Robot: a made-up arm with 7 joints. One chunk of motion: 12 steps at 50 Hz.
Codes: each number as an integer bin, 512 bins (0 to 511) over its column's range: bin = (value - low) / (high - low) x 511, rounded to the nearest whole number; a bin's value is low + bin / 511 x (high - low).
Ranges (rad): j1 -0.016..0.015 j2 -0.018..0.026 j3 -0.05..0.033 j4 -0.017..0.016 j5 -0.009..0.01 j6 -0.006..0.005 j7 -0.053..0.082
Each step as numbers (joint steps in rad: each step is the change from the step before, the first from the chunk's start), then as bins.
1 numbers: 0.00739 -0.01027 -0.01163 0.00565 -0.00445 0.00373 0.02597
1 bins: 386 90 236 351 122 452 299
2 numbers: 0.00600 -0.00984 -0.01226 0.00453 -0.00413 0.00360 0.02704
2 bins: 363 95 232 333 131 446 303
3 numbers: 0.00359 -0.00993 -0.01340 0.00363 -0.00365 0.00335 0.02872
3 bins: 323 94 225 319 144 434 309
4 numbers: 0.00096 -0.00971 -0.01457 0.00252 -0.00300 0.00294 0.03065
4 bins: 280 96 218 302 161 415 317
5 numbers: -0.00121 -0.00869 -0.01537 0.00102 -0.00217 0.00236 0.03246
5 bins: 244 108 213 279 184 388 323
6 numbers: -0.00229 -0.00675 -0.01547 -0.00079 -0.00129 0.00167 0.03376
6 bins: 226 131 213 251 207 356 328
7 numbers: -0.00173 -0.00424 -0.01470 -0.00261 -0.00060 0.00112 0.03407
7 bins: 235 160 217 223 226 331 330
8 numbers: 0.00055 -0.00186 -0.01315 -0.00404 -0.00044 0.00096 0.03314
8 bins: 273 187 227 201 230 323 326
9 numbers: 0.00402 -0.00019 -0.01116 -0.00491 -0.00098 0.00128 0.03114
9 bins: 330 207 239 187 216 338 318
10 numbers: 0.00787 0.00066 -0.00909 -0.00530 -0.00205 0.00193 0.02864
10 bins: 393 217 252 181 187 368 309
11 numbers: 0.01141 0.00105 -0.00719 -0.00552 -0.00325 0.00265 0.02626
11 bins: 452 221 264 178 155 402 300
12 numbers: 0.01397 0.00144 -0.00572 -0.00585 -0.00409 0.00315 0.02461
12 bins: 494 226 273 173 132 425 294
